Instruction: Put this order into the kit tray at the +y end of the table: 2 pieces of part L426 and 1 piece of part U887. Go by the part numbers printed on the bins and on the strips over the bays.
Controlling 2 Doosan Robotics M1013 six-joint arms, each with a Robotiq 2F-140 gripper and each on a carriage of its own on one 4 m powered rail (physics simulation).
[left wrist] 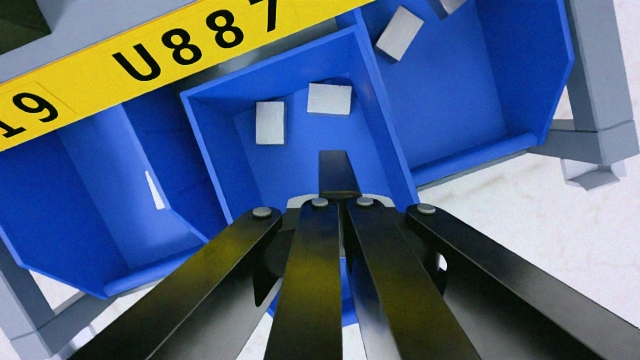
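Observation:
The yellow strip (195, 47) printed U887 runs slanting across the upper left of the left wrist view. Below it is an open blue bin (295, 57) with two pale grey-white blocks, one upright in the view (270, 123) and one lying crosswise (329, 99) near the back wall. My left gripper (332, 172) is shut and empty, its dark tip showing over the front half of this bin, below the crosswise block. How high it hangs is hard to tell. No L426 label, kit tray or right gripper shows.
A neighbouring blue bin (445, 90) on the right holds a pale block (400, 33) and part of another grey piece (446, 7). Another blue bin (45, 200) is at the left, under a label ending in 19. Grey rack posts (602, 75) (22, 300) stand at both sides.

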